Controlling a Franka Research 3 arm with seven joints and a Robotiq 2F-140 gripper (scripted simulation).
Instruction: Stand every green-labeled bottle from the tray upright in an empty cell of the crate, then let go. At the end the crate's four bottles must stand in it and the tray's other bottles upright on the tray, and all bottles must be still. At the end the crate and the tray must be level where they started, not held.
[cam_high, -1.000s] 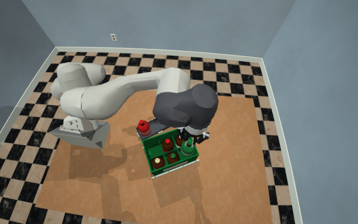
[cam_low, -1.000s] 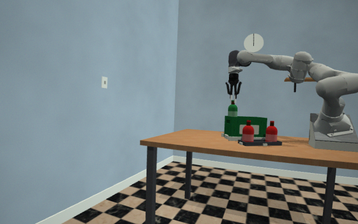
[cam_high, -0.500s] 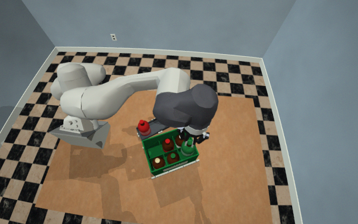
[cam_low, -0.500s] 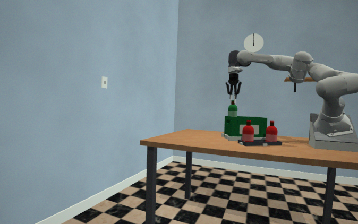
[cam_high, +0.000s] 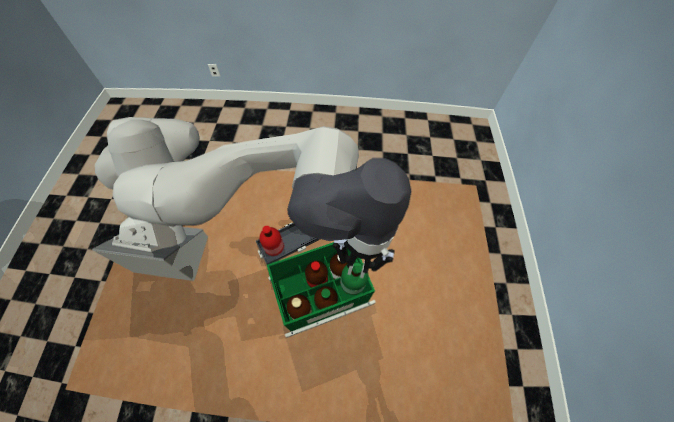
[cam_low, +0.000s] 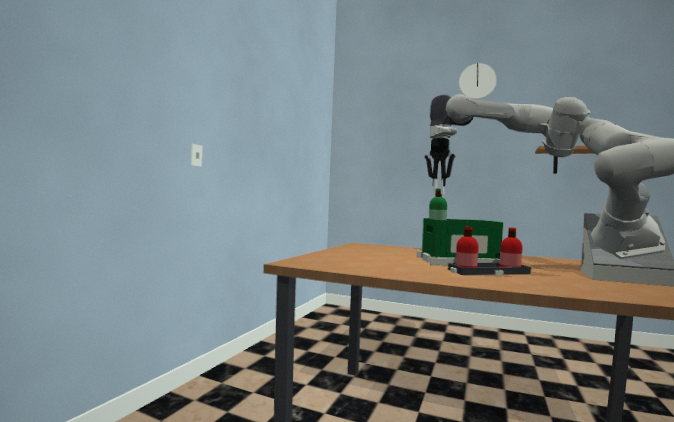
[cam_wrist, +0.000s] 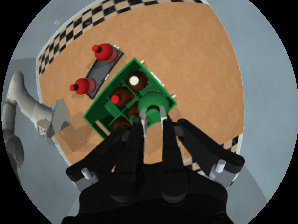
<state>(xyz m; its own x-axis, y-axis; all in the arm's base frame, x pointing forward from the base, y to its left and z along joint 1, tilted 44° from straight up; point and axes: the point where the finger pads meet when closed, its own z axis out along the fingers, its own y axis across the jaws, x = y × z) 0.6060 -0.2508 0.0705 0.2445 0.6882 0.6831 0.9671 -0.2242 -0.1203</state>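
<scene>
My gripper is now 90 mm above the green-labeled bottle. The rest, counted from my hand: green crate (100 mm behind, 10 mm to the left, 230 mm below); dark tray (200 mm behind, 210 mm to the left, 300 mm below).
</scene>
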